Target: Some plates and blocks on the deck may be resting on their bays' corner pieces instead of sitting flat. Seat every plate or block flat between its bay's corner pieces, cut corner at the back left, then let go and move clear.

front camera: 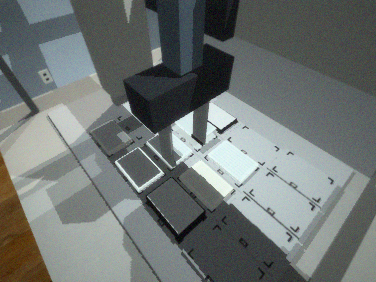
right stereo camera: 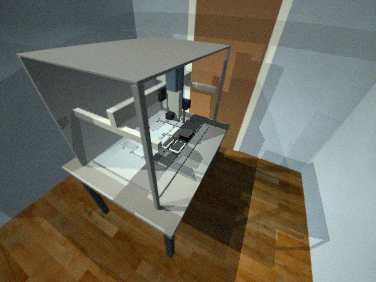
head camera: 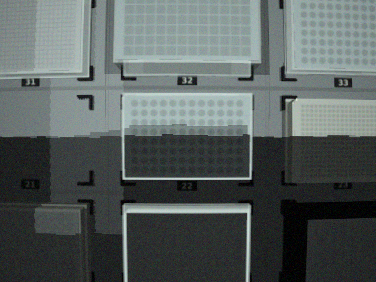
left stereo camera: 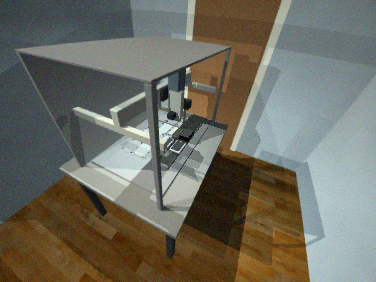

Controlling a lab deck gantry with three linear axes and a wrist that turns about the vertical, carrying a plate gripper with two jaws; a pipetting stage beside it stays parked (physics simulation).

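Pixels of known places: gripper, fingertip midpoint: (front camera: 184,150) (right stereo camera: 179,121); robot's base at its link origin: (front camera: 90,133) (right stereo camera: 166,168) (left stereo camera: 168,168).
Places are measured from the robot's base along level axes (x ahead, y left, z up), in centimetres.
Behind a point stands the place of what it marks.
My gripper (front camera: 186,151) {y 10.5, x 35.8, z 16.0 cm} is open and hangs above the deck with nothing between its jaws. A well plate (front camera: 181,155) {y 15.9, x 28.2, z 1.6 cm} (head camera: 187,115) {y 17.3, x 22.8, z 1.7 cm} lies between bay 22's corner pieces and looks square to them. A white-rimmed plate (front camera: 138,170) {y 3.5, x 23.9, z 1.4 cm} (head camera: 187,245) {y 4.8, x 22.8, z 1.4 cm} lies in bay 12. A black-sided block (front camera: 175,204) {y 4.2, x 39.5, z 4.2 cm} (head camera: 340,250) {y 5.4, x 36.3, z 4.2 cm} stands in bay 13; its front part is outside the head view. A cream plate (front camera: 218,178) {y 18.3, x 40.7, z 1.4 cm} (head camera: 330,117) {y 17.3, x 36.8, z 1.4 cm} lies in bay 23. A gridded plate (front camera: 232,160) {y 25.7, x 39.4, z 1.6 cm} (head camera: 335,35) {y 25.4, x 37.4, z 1.6 cm} lies in bay 33. A tall gridded block (head camera: 187,30) {y 24.3, x 22.8, z 4.2 cm} stands in bay 32. Small tilts cannot be told here.
A dark shaded plate (front camera: 109,140) {y 2.9, x 8.4, z 1.4 cm} (head camera: 55,250) {y 4.1, x 9.8, z 1.4 cm} is in bay 11, and a light plate (head camera: 60,40) {y 24.8, x 10.4, z 1.4 cm} is in bay 31. A black-edged block (front camera: 221,116) {y 37.3, x 24.7, z 1.4 cm} stands behind bay 32. Bay 21 shows bare corner pieces. Enclosure posts (left stereo camera: 154,145) {y -11.0, x -27.1, z 47.5 cm} (right stereo camera: 145,145) {y -10.8, x -27.1, z 47.4 cm} stand at the deck's sides.
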